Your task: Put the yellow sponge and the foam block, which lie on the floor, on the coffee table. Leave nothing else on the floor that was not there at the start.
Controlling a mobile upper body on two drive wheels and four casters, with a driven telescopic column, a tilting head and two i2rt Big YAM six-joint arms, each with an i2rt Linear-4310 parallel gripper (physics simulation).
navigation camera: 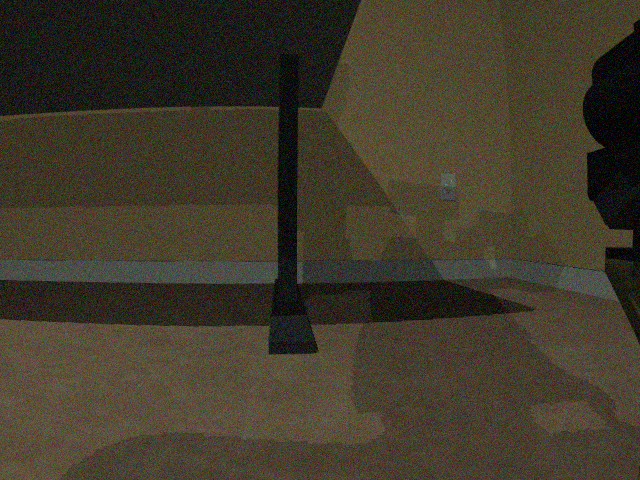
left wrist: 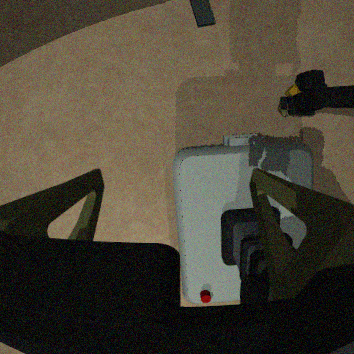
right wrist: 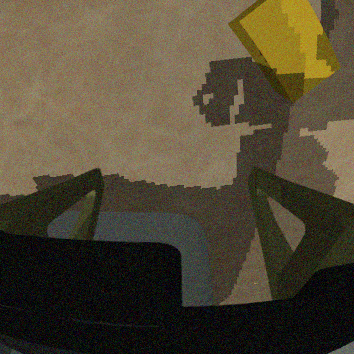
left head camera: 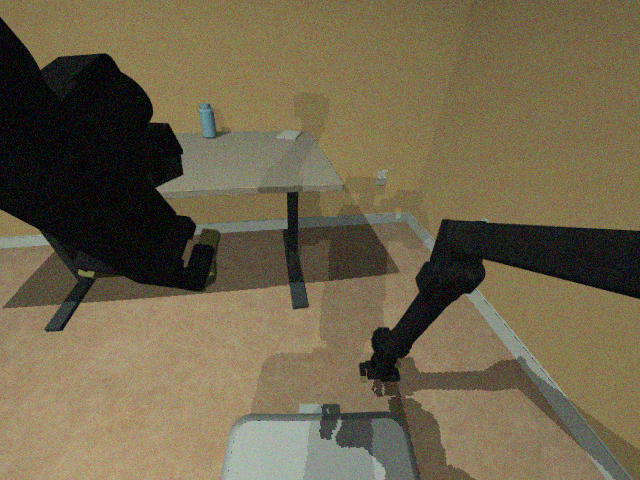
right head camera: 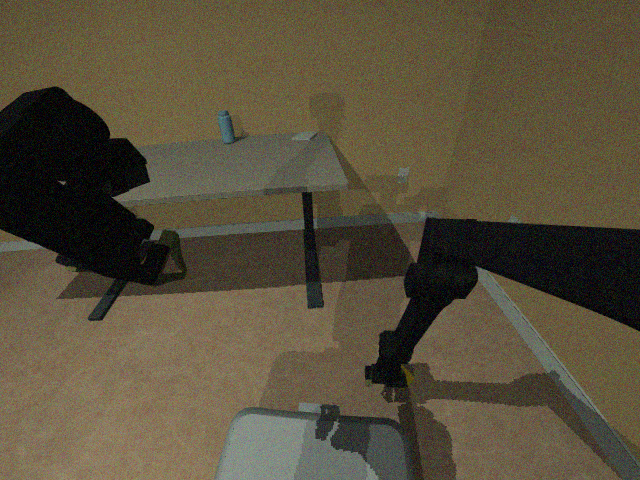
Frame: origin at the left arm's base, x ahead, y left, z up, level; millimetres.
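Seen in the pictures: left gripper, fingertip midpoint: [left wrist: 176, 176] [left head camera: 179, 273] [right head camera: 157, 270]; right gripper, fingertip midpoint: [left wrist: 288, 108] [right wrist: 175, 175] [left head camera: 374, 380] [right head camera: 381, 384].
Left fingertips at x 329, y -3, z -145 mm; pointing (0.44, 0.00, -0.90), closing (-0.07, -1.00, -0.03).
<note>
Pixels of each thing's top centre, then the offset from my left fingertips to it. Level surfaces: height alone.
- yellow sponge at its top centre: [right wrist: 295, 44] [right head camera: 401, 374] [left wrist: 298, 93] dx +206, dy -544, dz -785 mm
- grey-topped table at its surface level: dz -110 mm
- blue bottle at its top centre: [left head camera: 204, 103] [right head camera: 222, 111] dx +1078, dy +352, dz +55 mm
- flat white item at its top centre: [left head camera: 289, 133] [right head camera: 305, 135] dx +1164, dy -62, dz -101 mm
The yellow sponge [right head camera: 408, 376] [left wrist: 292, 90] [right wrist: 280, 37] lies on the floor in front of the robot's base. It is at the upper right in the right wrist view, beyond the fingertips, and partly hidden by the right gripper in the right head view. My right gripper [left head camera: 381, 381] [right head camera: 387, 384] [left wrist: 288, 108] [right wrist: 175, 175] is open and empty, low over the floor close to the sponge. My left gripper [left wrist: 176, 176] is open and empty, high above the floor. The foam block does not show. I cannot tell whether the grey-topped table [left head camera: 242, 162] [right head camera: 248, 167] is the coffee table.
A blue bottle [left head camera: 207, 121] [right head camera: 225, 128] and a flat white item [left head camera: 288, 134] [right head camera: 305, 136] are on the table. Its dark leg [left head camera: 292, 232] [right head camera: 310, 242] [navigation camera: 288, 180] stands ahead. The robot's pale base [left head camera: 273, 444] [left wrist: 210, 190] is below. A wall with skirting [left head camera: 496, 320] runs along the right.
</note>
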